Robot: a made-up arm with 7 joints. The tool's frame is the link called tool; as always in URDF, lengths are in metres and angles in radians. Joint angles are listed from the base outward. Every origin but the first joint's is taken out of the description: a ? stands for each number. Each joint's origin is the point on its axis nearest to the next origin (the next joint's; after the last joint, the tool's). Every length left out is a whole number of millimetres.
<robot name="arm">
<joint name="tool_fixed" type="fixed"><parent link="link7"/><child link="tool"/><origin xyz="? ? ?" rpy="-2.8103 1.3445 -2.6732"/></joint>
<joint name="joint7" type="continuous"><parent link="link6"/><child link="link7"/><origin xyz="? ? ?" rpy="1.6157 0.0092 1.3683"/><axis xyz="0 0 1"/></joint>
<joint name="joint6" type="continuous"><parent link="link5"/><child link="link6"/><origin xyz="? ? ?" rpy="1.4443 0.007 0.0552"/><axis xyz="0 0 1"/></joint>
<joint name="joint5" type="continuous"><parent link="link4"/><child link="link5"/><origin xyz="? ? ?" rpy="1.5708 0 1.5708"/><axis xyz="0 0 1"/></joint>
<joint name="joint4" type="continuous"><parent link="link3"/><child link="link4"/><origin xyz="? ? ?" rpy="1.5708 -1.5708 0"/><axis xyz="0 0 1"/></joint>
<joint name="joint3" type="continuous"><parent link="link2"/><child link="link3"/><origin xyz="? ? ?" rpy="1.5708 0 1.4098"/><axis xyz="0 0 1"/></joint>
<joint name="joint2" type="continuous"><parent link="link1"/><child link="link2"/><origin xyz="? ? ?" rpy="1.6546 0 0"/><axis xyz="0 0 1"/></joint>
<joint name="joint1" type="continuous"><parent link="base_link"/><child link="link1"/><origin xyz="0.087 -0.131 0.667" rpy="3.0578 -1.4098 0"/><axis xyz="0 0 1"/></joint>
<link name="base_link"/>
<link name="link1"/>
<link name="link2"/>
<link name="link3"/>
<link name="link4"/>
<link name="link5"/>
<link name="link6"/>
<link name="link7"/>
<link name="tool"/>
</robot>
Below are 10 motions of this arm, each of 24 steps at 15 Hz.
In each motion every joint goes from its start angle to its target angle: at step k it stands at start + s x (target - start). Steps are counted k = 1, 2, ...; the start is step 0. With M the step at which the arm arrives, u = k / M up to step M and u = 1 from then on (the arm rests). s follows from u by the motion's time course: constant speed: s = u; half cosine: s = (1 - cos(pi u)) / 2; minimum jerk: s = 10 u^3 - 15 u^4 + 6 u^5.
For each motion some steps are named. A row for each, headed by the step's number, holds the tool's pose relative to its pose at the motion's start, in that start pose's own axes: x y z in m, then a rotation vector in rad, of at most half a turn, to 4 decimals.
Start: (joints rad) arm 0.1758 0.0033 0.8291 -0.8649 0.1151 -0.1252 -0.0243
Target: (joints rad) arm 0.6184 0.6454 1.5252 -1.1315 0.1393 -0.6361 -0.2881
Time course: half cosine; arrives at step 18
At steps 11, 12, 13, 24:
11: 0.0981 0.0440 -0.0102 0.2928 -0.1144 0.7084
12: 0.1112 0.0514 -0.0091 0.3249 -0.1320 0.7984
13: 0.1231 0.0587 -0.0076 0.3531 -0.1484 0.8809
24: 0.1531 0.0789 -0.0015 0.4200 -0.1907 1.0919

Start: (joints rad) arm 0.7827 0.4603 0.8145 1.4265 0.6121 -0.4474 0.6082
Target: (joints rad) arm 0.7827 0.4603 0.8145 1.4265 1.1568 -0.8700 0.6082
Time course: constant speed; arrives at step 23
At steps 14, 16, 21, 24:
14: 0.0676 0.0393 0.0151 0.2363 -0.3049 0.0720
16: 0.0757 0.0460 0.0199 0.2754 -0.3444 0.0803
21: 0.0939 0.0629 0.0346 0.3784 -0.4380 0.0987
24: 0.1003 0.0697 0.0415 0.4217 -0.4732 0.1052

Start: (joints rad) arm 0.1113 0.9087 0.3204 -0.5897 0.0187 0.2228 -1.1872
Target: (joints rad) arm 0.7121 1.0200 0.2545 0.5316 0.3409 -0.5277 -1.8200
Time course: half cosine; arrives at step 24
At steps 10, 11, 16, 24:
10: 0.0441 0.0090 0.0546 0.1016 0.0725 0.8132
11: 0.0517 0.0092 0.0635 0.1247 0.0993 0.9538
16: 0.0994 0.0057 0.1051 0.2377 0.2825 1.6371
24: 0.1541 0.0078 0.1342 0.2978 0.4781 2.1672

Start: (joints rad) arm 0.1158 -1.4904 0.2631 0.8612 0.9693 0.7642 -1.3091
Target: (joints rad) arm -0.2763 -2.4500 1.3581 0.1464 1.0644 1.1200 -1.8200
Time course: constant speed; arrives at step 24
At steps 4, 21, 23, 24:
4: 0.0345 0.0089 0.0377 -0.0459 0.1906 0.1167
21: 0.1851 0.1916 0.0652 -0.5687 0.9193 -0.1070
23: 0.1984 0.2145 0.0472 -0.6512 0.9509 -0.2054
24: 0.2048 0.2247 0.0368 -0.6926 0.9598 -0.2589

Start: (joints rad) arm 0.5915 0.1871 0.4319 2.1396 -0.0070 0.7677 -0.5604
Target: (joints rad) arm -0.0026 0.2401 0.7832 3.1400 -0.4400 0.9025 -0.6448
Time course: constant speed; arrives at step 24
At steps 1, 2, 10, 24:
1: 0.0078 0.0055 0.0004 0.0209 -0.0174 0.0217
2: 0.0154 0.0112 0.0007 0.0431 -0.0345 0.0430
10: 0.0643 0.0606 0.0045 0.2619 -0.1554 0.1993
24: 0.1069 0.1388 0.0220 0.7656 -0.3091 0.3875

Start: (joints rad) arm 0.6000 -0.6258 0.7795 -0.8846 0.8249 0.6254 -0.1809
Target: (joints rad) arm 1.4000 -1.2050 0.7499 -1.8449 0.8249 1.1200 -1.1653
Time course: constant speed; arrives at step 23
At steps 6, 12, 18, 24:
6: 0.0222 0.0560 0.0010 0.3954 0.0554 0.0459
12: 0.0598 0.0951 0.0200 0.8043 0.0993 0.1430
18: 0.1097 0.1129 0.0503 1.2040 0.1559 0.3026
24: 0.1607 0.1140 0.0797 1.5099 0.2338 0.4847

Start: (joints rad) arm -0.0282 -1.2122 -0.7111 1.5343 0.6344 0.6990 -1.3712
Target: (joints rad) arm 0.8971 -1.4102 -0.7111 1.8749 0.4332 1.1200 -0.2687
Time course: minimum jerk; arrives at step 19
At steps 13, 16, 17, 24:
13: -0.1385 0.0371 -0.0700 -1.0595 -0.3383 -1.1623
16: -0.1724 0.0604 -0.0802 -1.2328 -0.3221 -1.4114
17: -0.1769 0.0643 -0.0817 -1.2551 -0.3178 -1.4454
24: -0.1790 0.0662 -0.0825 -1.2657 -0.3156 -1.4617

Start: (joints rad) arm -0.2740 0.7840 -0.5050 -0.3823 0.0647 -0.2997 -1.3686
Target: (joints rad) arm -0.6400 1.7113 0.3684 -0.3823 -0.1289 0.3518 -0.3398
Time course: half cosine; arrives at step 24
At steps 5, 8, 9, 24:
5: 0.0082 0.0031 -0.0021 -0.1444 0.0856 -0.1636
8: 0.0119 0.0020 -0.0048 -0.3404 0.2223 -0.3889
9: 0.0106 0.0006 -0.0053 -0.4146 0.2827 -0.4763
24: -0.0839 0.0364 0.0328 -0.9428 1.3015 -1.2631

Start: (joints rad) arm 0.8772 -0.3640 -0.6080 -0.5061 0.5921 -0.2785 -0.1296
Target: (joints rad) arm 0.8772 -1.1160 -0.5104 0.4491 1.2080 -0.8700 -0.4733
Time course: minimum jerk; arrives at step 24
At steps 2, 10, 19, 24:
2: 0.0024 -0.0007 0.0003 0.0001 -0.0097 0.0066
10: 0.1428 -0.0198 0.0637 -0.0177 -0.6158 0.4923
19: 0.1987 0.0189 0.2597 -0.3008 -1.3809 1.4706
24: 0.1903 0.0236 0.2782 -0.3634 -1.4339 1.5817

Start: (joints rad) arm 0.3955 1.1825 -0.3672 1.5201 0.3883 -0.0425 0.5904
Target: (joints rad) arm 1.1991 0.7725 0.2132 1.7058 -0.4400 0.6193 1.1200
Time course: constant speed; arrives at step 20
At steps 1, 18, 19, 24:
1: -0.0057 0.0158 -0.0045 0.0179 0.0288 -0.0660
18: 0.0131 0.3168 0.1288 0.7527 0.6988 -0.7260
19: 0.0226 0.3259 0.1482 0.8189 0.7271 -0.7360
24: 0.0327 0.3328 0.1681 0.8869 0.7517 -0.7435

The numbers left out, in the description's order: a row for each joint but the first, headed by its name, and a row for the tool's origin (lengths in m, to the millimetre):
tool: -0.12 0.114 0
joint7: 0.031 -0.042 0
joint6: 0.052 0.143 0
joint5: -0.127 -0.14 0
joint4: -0.05 -0.11 0
joint3: 0.053 0.012 0
joint2: -0.008 0.069 0

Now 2 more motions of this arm.
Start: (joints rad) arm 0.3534 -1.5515 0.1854 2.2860 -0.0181 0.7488 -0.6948
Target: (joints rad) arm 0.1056 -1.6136 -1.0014 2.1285 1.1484 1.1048 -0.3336
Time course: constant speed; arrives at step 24
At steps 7, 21, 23, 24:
7: -0.0225 -0.0349 0.0494 -0.5812 0.3332 0.0056
21: -0.0226 0.0135 0.2149 -1.6786 1.0984 -0.0928
23: -0.0138 0.0361 0.2349 -1.8184 1.2274 -0.1125
24: -0.0084 0.0484 0.2437 -1.8857 1.2946 -0.1223

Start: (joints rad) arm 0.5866 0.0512 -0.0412 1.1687 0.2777 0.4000 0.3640
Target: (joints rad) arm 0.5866 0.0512 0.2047 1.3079 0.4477 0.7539 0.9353
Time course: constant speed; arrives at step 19
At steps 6, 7, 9, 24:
6: 0.0170 -0.0171 -0.0218 -0.1689 -0.0211 0.0796
7: 0.0204 -0.0204 -0.0250 -0.1980 -0.0270 0.0923
9: 0.0276 -0.0272 -0.0310 -0.2568 -0.0407 0.1171
24: 0.0739 -0.0660 -0.0512 -0.5619 -0.1462 0.2239

